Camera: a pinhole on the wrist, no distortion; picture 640 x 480 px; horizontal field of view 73.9 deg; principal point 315.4 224.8 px. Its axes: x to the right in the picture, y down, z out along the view. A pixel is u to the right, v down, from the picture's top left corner.
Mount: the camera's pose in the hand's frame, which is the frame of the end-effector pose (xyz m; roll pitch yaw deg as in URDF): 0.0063 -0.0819 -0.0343 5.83 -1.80 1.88
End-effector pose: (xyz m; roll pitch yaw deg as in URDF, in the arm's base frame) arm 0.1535 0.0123 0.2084 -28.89 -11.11 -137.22
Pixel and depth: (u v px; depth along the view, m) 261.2 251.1 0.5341
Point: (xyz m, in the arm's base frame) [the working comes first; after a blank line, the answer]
In the camera's frame: -0.0680 0.0330 0.5341

0.3787 0.0195 0.6715
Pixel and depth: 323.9 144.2 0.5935
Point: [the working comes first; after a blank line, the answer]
In the camera's frame: 0.0119 -0.1124 0.5935

0.2619 0.0572 0.7980
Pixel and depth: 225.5 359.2 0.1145
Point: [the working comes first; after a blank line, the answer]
In the camera's frame: -0.0242 0.0362 0.1145

0.1761 0.0487 0.3027
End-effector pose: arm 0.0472 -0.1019 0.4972 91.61 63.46 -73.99
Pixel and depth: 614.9 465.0 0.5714
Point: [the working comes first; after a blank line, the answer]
In the camera's frame: 0.4023 0.3226 0.5714

-0.4240 -0.5789 0.2358
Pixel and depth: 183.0 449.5 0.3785
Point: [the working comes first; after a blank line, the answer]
In the camera's frame: -0.1178 0.1999 0.3785

-0.2995 -0.2010 0.6413
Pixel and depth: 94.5 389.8 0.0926
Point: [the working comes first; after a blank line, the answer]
In the camera's frame: -0.0481 0.0359 0.0926

-0.0290 -0.0477 0.5117
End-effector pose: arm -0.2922 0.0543 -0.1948 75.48 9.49 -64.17
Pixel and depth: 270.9 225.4 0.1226
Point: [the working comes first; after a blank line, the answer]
In the camera's frame: -0.0128 0.0002 0.1226

-0.3989 0.0263 -0.2620
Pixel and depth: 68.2 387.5 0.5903
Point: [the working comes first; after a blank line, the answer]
In the camera's frame: -0.3430 0.2258 0.5903

-0.9084 0.1130 0.0719
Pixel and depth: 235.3 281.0 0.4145
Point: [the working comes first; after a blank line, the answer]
In the camera's frame: -0.0780 0.0548 0.4145

-0.6753 -0.0424 -0.1558
